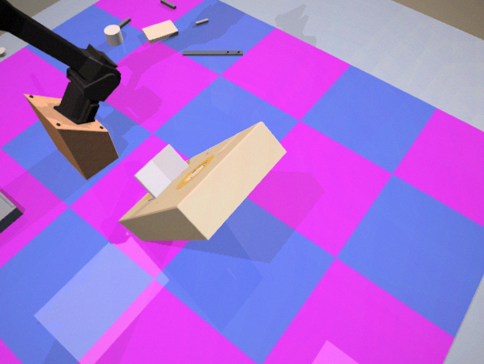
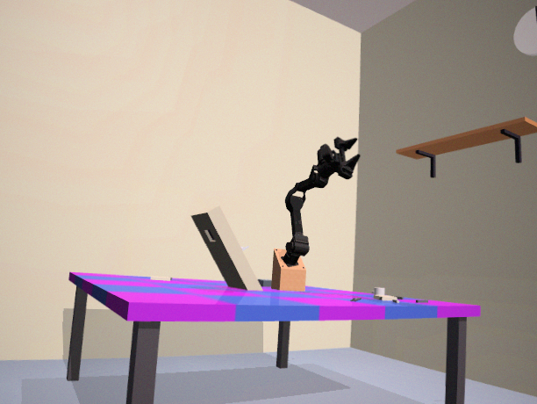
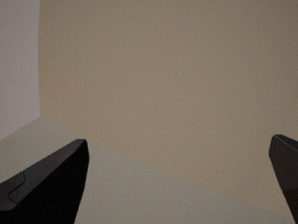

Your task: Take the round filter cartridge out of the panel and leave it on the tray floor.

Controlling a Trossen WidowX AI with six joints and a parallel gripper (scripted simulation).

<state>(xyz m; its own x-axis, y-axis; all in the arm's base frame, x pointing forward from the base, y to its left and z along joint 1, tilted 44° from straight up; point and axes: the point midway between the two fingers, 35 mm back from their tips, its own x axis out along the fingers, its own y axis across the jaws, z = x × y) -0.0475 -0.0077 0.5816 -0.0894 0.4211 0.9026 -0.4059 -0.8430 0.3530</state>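
Right now my gripper tip is 32 cm short of the round filter cartridge, 46 cm to the left of it and 35 cm above it. From my gripper tip the other things lie so: grey tray (14 cm behind, 69 cm to the right, 57 cm below); then service panel (27 cm ahead, 45 cm to the right, 42 cm below).
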